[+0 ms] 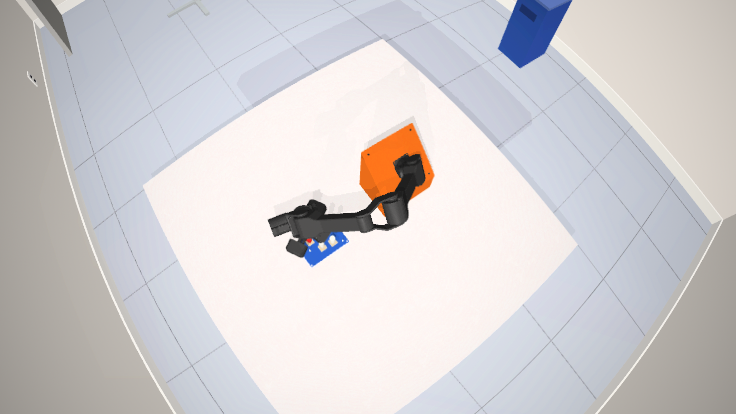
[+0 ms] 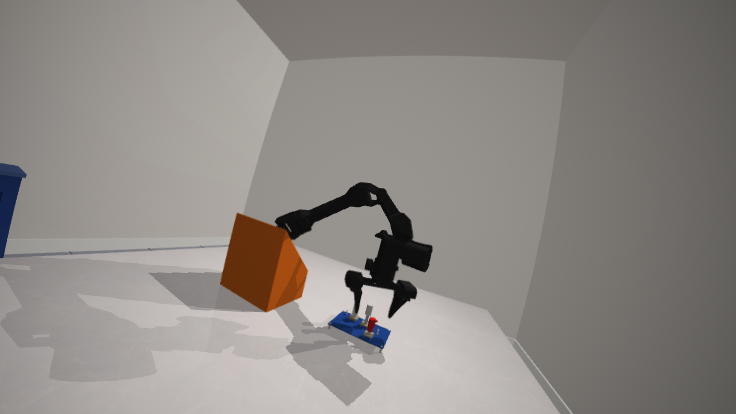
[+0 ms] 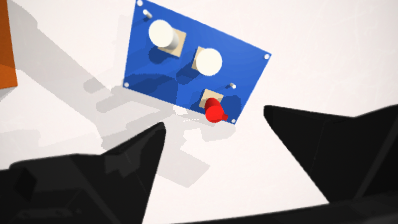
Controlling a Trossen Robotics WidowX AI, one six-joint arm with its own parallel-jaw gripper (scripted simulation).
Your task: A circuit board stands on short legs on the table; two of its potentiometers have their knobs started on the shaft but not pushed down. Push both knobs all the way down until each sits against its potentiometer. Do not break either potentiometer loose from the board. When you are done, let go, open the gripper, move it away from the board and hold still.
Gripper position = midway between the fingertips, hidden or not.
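Observation:
Gripper (image 3: 213, 118), also visible at (image 2: 372, 315): open, holds nothing.

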